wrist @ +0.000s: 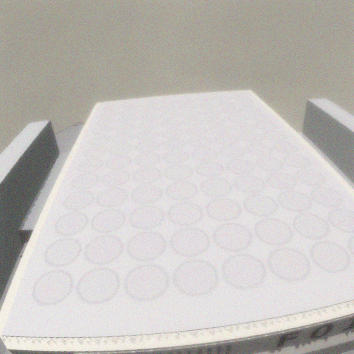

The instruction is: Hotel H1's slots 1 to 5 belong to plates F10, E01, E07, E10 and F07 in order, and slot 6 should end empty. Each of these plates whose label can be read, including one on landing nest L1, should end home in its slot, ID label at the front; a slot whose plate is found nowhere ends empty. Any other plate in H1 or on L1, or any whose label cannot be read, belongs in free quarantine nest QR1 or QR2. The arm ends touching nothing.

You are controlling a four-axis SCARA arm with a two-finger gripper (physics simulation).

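Frame: origin at the arm's base, x ahead, y right, z down, level; centimetres.
Seen in the pictures: gripper, between the fingertips: (182,129).
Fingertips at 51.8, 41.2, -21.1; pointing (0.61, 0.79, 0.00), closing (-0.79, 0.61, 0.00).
Pixels of each thing's middle, then the offset from my fingertips to it, as dx, dy, dz. "pt": a spot on its surface instead.
- white well plate, middle of its body: (188,166) -1.3, -1.7, +0.5
- dark printed ID label, a spot on its surface: (315,334) pt -6.3, -5.7, +0.2
A white well plate (192,227) with rows of round wells fills the middle of the wrist view and looks level. Its front edge is at the bottom, with a barcode and a dark printed ID label (315,334). The label starts with F0; its last character is cut off by the right edge of the view. My gripper (182,129) is shut on this plate, with one grey finger along each long side. Hotel H1, landing nest L1 and the quarantine nests cannot be made out in this view.
A plain beige-grey surface (175,45) shows beyond the plate's far edge. A light grey part (44,200) with a dark lower edge shows between the left finger and the plate; what it belongs to is unclear.
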